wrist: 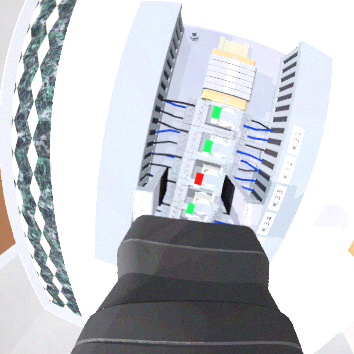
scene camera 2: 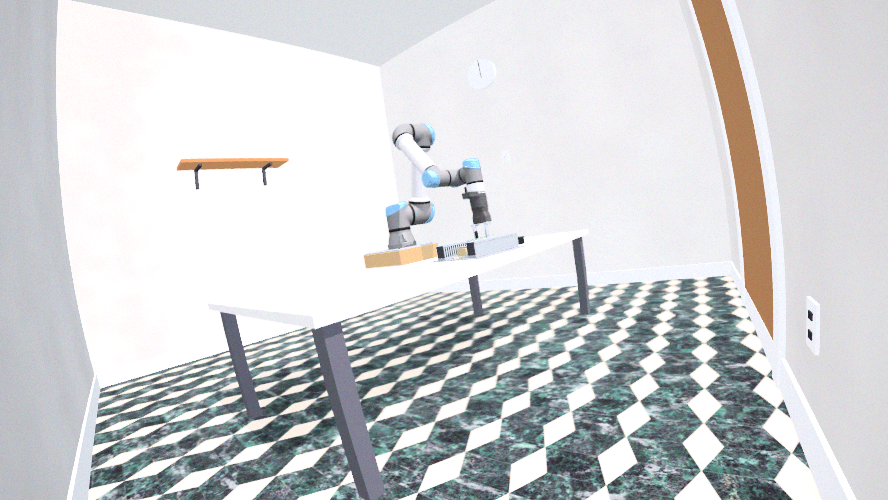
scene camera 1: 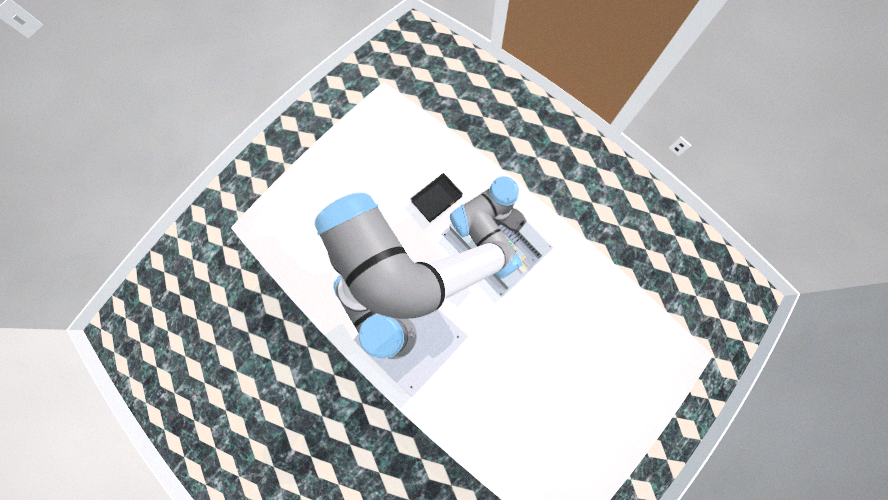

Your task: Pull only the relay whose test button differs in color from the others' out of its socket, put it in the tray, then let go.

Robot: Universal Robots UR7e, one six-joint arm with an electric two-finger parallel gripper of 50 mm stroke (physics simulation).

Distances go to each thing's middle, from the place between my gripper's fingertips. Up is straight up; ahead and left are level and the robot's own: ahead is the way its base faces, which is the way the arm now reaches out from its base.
The grey panel (wrist: 190, 67) is 6 cm below my hand, 2 cm to the right of it and 1 cm behind it.
